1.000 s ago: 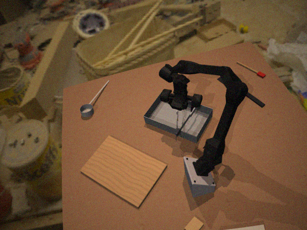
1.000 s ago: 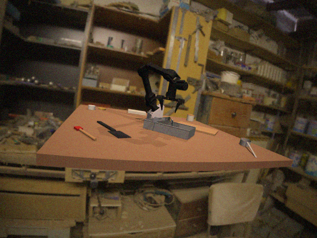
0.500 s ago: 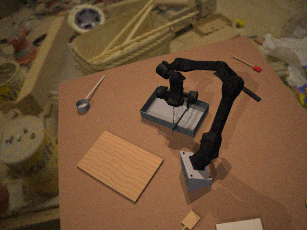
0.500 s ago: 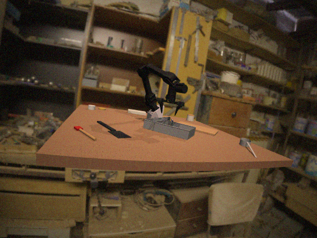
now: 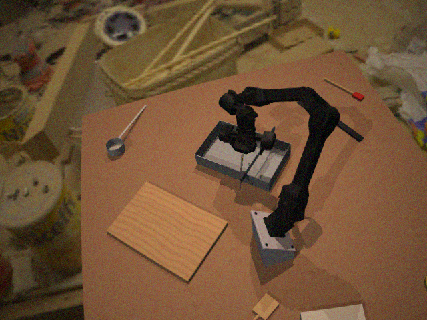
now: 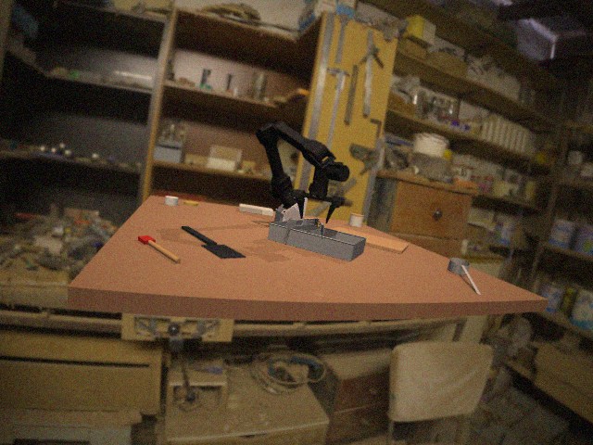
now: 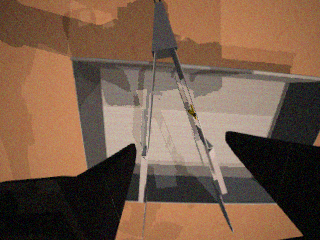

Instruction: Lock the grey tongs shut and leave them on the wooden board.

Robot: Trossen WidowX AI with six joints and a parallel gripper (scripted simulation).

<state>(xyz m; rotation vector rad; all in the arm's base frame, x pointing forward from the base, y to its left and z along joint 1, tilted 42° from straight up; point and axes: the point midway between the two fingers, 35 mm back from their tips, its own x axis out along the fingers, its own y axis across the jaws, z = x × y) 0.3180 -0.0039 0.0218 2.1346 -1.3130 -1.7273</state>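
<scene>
Right now my gripper tip is 30 mm to the right of the yellow slider, 10 mm past it and 10 mm above it. Also, from my gripper tip: grey roasting tin (50 mm below, 40 mm ahead, 10 mm to the left); then wooden board (350 mm to the left, 160 mm behind, 80 mm below); then black spatula (380 mm to the right, 140 mm ahead, 80 mm below).
</scene>
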